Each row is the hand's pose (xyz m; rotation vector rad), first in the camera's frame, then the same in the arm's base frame.
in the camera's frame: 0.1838 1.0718 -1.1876 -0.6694 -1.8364 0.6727
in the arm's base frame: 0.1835 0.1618 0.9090 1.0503 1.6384 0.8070
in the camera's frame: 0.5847 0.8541 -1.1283 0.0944 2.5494 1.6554
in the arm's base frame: -0.1662 -0.1266 0.9877 -0.7264 0.3009 0.5150
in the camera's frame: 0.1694 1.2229 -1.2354 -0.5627 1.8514 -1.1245
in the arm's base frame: 0.2143 0.2920 0.9952 1.1403 -0.2517 -0.7763
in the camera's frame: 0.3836 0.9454 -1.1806 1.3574 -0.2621 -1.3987
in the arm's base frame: 0.0232 -0.0048 0.9588 -2.2195 1.7865 -0.7724
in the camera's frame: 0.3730 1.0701 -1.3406 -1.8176 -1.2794 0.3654
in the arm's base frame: 0.1166 0.0687 1.1236 1.0844 1.1775 2.0443
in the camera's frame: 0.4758 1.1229 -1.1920 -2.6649 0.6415 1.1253
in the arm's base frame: -0.0555 0.1324 1.0818 -1.4613 0.2666 -1.8668
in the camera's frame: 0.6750 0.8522 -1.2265 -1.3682 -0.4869 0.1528
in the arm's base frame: -0.1836 -0.1790 1.1091 -0.6707 -1.9814 -2.1460
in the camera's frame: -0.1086 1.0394 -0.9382 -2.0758 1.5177 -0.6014
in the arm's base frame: 0.2814 0.2769 0.5541 0.2388 0.1861 -1.7814
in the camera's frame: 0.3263 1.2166 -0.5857 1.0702 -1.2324 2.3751
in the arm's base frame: -0.2860 0.4268 0.5730 1.9687 1.0280 -1.4286
